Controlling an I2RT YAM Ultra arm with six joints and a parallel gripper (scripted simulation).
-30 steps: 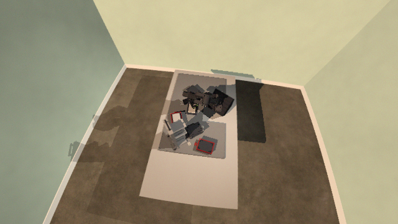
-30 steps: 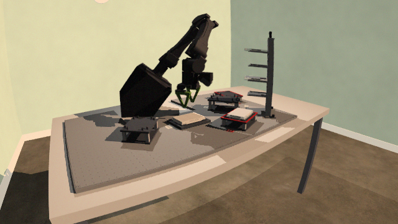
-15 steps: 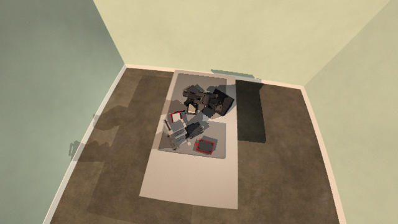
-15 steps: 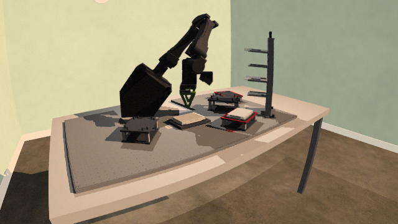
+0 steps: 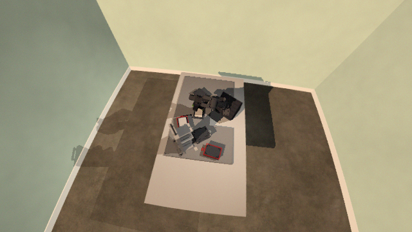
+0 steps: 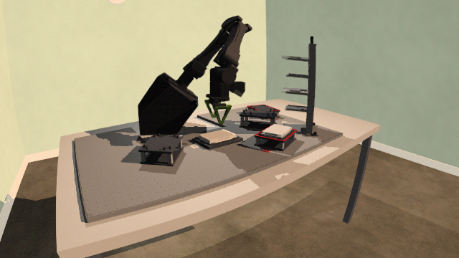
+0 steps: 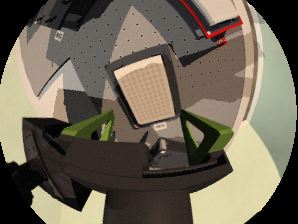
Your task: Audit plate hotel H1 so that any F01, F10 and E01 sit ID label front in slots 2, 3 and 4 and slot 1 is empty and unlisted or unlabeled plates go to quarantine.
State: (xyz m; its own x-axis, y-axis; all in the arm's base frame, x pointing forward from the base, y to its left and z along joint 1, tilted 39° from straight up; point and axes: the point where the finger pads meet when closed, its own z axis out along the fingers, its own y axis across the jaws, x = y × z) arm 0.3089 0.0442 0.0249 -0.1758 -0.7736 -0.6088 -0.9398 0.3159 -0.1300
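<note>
My hand is 80 mm above the dark N6 nest. Round my hand: hotel post 90 mm ahead, 450 mm to the left, 120 mm above; N6 tag 20 mm ahead, 110 mm to the right, 90 mm below; L1 tag 40 mm behind, 190 mm to the right, 90 mm below.
</note>
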